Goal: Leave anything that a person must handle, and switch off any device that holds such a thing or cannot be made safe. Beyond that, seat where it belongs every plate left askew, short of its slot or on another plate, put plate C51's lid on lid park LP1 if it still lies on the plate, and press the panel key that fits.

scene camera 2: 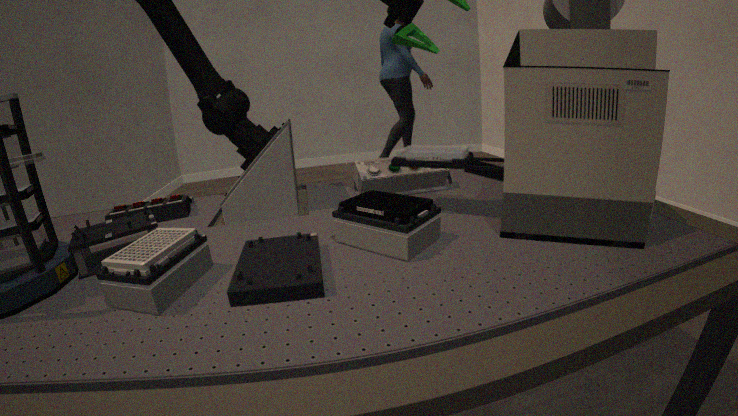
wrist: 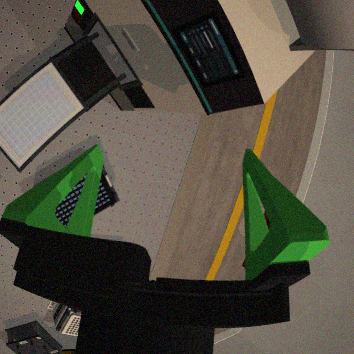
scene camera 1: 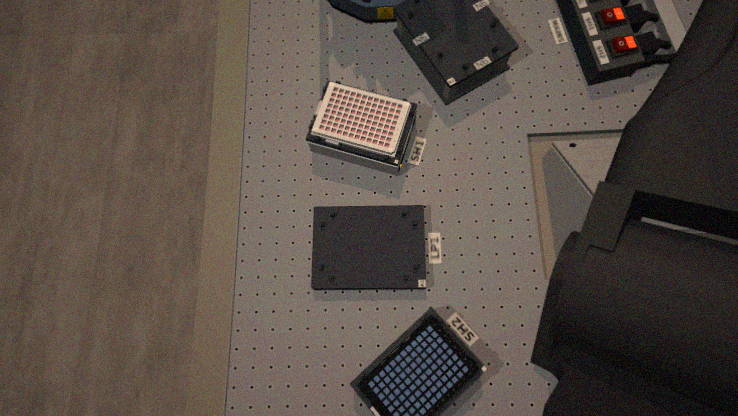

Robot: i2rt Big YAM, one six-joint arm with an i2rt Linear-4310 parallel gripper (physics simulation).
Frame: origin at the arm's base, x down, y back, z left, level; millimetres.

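Seen in the pictures: gripper, between the fingertips: [scene camera 2: 452, 32] [wrist: 169, 152]; arm's base, origin of its link: [scene camera 2: 262, 149].
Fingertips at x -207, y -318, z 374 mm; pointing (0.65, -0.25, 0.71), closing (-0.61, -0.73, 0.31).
Observation:
Offsets run from my fingertips to a thing's top centre. "spot": to the spot under its first point.
My gripper [scene camera 2: 453, 30] [wrist: 169, 152] is open and empty, high above the table. A white plate with reddish wells @(dz -482, dx +267, dy -109 mm) [scene camera 1: 361, 118] [scene camera 2: 149, 250] lies on shaker SH1; whether it is fully seated I cannot tell. A black plate with blue wells @(dz -131, dx +267, dy -23 mm) [scene camera 1: 419, 372] [scene camera 2: 386, 202] [wrist: 106, 192] lies on shaker SH2, partly behind a finger in the wrist view. Lid park LP1 @(dz -301, dx +302, dy -94 mm) [scene camera 1: 369, 248] [scene camera 2: 281, 263] bears no lid. A pale plate @(dz -10, dx +208, dy +97 mm) [wrist: 40, 115] lies on the large device's tray. The key panel @(dz -39, dx +252, dy +269 mm) [scene camera 2: 408, 180] shows a white and a green key. Label C51 is not readable in any view.
Rocker switches, two lit, sit on a strip @(spot: dz -596, dx +296, dy +234 mm) [scene camera 1: 594, 56] [scene camera 2: 149, 208]. A dark nest block @(dz -638, dx +260, dy +26 mm) [scene camera 1: 459, 41] [scene camera 2: 113, 232] stands near the blue-based carousel @(spot: dz -693, dx +306, dy -120 mm) [scene camera 1: 361, 9] [scene camera 2: 31, 281]. The large device [scene camera 2: 578, 155] [wrist: 245, 75] stands beyond SH2. A person [scene camera 2: 395, 67] is behind the table.

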